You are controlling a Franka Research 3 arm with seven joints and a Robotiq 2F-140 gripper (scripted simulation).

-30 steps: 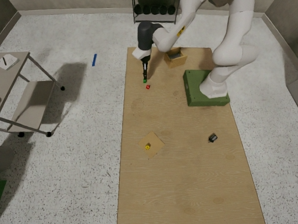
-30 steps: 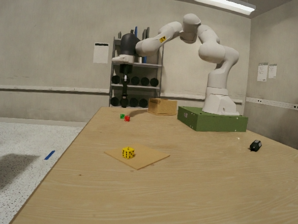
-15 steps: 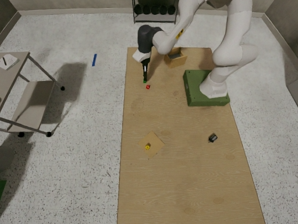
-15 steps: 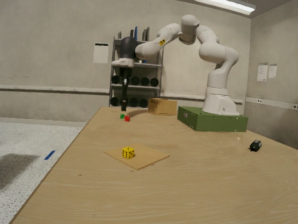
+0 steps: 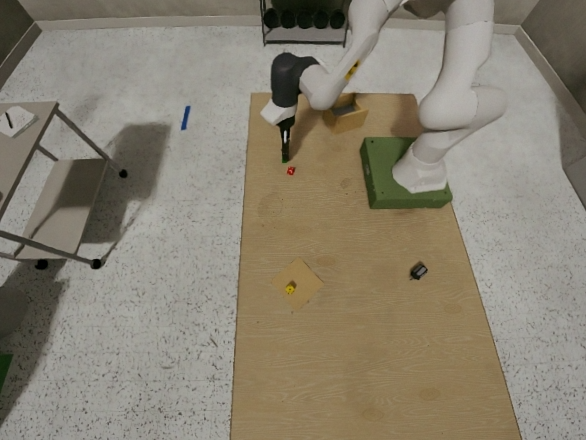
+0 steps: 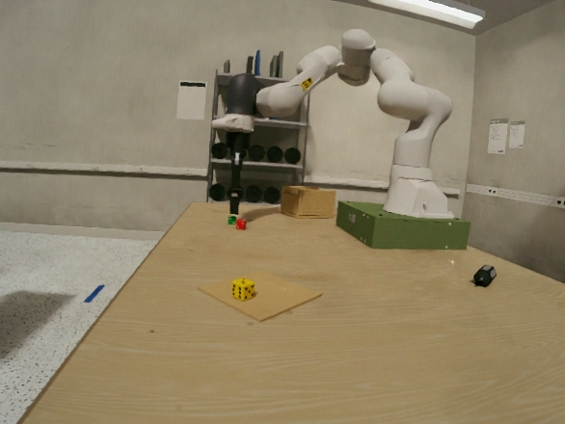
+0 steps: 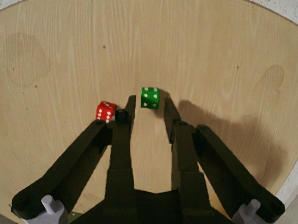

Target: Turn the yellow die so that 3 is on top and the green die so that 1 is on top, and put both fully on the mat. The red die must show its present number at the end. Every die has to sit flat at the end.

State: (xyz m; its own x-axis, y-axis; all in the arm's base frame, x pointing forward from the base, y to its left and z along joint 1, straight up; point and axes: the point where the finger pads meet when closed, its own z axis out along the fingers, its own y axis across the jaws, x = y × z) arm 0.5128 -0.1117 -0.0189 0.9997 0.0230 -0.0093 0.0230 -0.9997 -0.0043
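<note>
Right now the green die is 5 cm below my hand. From my hand the other things lie so: wooden box: 28 cm behind, 25 cm to the right, 2 cm below; tan mat: 55 cm to the left, 7 cm below, 6 cm behind; red die: 6 cm to the left, 5 cm below, 2 cm behind.
</note>
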